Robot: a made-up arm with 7 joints.
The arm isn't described. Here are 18 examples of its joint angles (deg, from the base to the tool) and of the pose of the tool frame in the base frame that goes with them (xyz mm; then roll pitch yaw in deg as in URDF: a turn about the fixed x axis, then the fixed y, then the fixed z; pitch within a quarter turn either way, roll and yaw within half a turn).
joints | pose
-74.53 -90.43 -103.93 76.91 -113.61 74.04 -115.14 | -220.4 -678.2 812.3 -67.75 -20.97 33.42
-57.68 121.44 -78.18 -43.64 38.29 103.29 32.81 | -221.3 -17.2 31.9 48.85 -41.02 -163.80
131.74 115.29 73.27 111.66 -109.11 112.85 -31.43 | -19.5 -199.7 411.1 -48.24 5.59 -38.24
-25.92 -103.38 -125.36 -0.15 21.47 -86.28 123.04 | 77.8 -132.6 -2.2 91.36 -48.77 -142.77
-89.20 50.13 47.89 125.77 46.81 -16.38 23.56 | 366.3 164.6 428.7 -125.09 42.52 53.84
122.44 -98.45 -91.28 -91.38 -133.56 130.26 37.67 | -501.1 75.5 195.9 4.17 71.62 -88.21
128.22 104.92 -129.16 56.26 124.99 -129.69 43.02 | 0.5 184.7 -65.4 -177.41 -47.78 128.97
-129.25 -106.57 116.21 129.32 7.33 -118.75 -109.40 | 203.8 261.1 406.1 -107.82 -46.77 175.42
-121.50 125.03 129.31 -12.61 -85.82 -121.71 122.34 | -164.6 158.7 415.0 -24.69 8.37 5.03
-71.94 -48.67 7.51 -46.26 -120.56 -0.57 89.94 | 90.6 -12.4 -209.3 95.20 36.92 88.74
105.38 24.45 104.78 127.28 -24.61 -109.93 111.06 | -150.5 12.9 18.8 111.50 27.13 -11.20
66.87 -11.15 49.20 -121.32 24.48 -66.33 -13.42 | -10.7 -134.3 51.8 102.75 63.80 114.32
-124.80 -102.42 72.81 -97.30 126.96 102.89 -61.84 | 223.5 468.6 673.1 -146.65 14.84 -30.19
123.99 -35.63 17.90 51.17 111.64 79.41 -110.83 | 558.8 24.8 116.4 139.99 59.65 -137.91
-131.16 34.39 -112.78 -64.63 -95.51 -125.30 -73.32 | 175.4 89.7 358.0 53.99 4.37 -25.31
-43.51 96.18 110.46 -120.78 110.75 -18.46 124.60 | -99.9 -272.7 61.3 174.75 -10.83 138.88
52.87 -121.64 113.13 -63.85 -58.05 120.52 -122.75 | -190.0 97.4 508.4 -67.41 -2.52 -111.37
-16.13 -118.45 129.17 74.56 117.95 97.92 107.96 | 61.6 211.6 -26.0 41.71 -18.87 -170.39
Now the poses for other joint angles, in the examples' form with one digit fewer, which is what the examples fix.
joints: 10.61 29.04 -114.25 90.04 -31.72 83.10 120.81
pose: -482 -478 -12 -162.1 -28.1 118.4
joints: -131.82 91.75 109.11 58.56 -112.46 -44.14 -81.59
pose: 275 228 -183 -30.6 -69.9 138.0
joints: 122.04 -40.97 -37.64 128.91 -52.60 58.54 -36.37
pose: 18 598 -474 30.0 -50.7 138.8
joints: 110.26 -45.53 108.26 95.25 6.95 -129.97 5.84
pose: -133 113 -202 97.5 35.9 -71.4
